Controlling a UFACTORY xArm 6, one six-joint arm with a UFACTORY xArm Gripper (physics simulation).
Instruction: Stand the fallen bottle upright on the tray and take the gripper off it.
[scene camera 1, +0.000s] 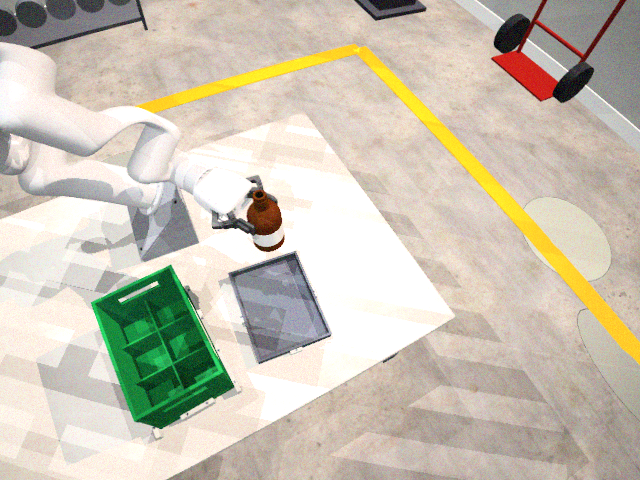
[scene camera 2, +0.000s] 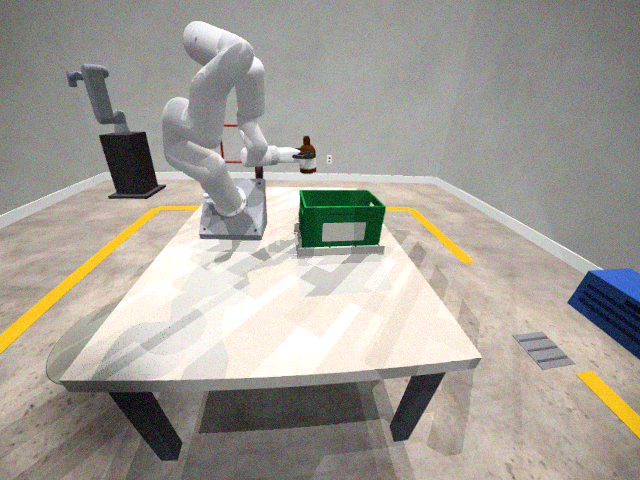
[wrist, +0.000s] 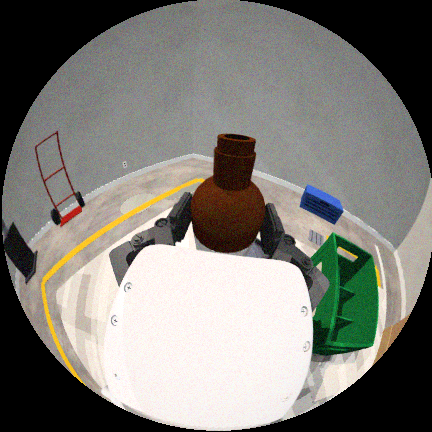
I see my gripper (wrist: 227, 208) and a brown bottle (scene camera 1: 263, 213).
The brown bottle also shows in the wrist view (wrist: 227, 209).
